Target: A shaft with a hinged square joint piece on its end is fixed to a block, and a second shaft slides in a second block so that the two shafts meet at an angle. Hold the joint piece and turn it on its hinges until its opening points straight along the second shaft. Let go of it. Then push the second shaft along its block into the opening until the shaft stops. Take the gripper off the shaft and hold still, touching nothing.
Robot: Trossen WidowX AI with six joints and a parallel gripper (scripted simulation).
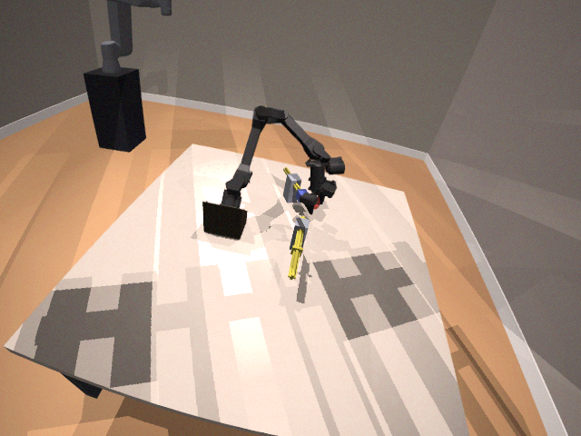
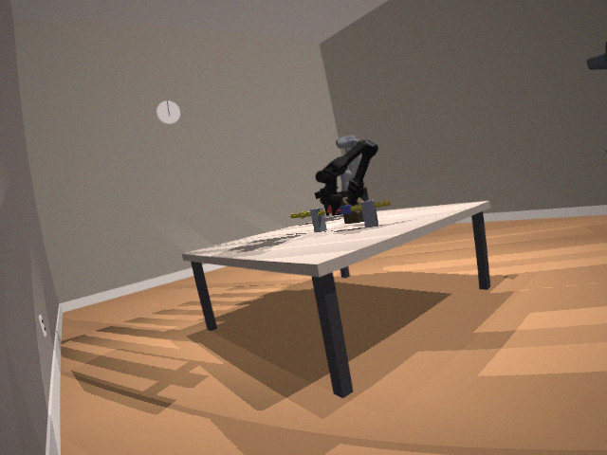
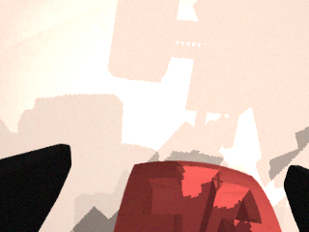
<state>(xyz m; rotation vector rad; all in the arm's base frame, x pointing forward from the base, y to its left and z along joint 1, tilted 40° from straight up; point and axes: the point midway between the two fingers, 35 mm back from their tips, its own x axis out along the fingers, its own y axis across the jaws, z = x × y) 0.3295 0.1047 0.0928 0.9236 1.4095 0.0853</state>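
The red joint piece lies 2 cm behind my gripper tip, 1 cm to the left of it and 3 cm above it.
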